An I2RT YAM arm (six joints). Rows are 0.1 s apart.
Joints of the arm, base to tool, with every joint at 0 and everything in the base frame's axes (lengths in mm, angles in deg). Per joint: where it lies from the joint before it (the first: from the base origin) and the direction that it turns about. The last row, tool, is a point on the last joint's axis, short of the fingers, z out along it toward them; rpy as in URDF.
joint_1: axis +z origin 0 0 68
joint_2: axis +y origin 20 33.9 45.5
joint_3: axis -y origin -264 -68.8 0
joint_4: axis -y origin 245 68.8 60
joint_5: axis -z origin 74 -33.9 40.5
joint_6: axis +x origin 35.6 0 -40.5
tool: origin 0 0 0 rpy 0 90 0
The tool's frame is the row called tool.
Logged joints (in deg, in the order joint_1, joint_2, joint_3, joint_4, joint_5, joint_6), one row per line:
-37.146 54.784 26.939 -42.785 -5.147 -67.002
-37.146 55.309 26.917 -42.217 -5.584 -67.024
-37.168 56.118 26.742 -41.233 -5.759 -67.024
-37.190 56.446 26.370 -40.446 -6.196 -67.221
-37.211 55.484 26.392 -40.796 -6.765 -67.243
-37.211 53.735 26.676 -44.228 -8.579 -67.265
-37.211 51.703 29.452 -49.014 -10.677 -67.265
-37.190 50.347 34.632 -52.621 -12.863 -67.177
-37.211 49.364 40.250 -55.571 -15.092 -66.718
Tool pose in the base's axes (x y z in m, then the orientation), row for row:
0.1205 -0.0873 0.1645 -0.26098 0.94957 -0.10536 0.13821
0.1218 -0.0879 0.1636 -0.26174 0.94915 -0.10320 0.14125
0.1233 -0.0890 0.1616 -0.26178 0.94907 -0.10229 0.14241
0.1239 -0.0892 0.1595 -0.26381 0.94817 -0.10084 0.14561
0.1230 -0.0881 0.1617 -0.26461 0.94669 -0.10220 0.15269
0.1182 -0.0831 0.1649 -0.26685 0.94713 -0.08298 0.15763
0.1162 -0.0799 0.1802 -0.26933 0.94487 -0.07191 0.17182
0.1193 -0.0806 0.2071 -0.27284 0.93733 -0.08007 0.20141
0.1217 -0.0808 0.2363 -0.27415 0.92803 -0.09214 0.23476
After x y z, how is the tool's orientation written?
As a quaternion, x y z w.
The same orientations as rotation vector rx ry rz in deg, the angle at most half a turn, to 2 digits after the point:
-43.24 157.35 -17.46
-43.30 157.01 -17.07
-43.27 156.89 -16.91
-43.53 156.46 -16.64
-43.49 155.60 -16.80
-43.74 155.24 -13.60
-43.80 153.66 -11.69
-43.67 150.01 -12.81
-43.11 145.92 -14.49

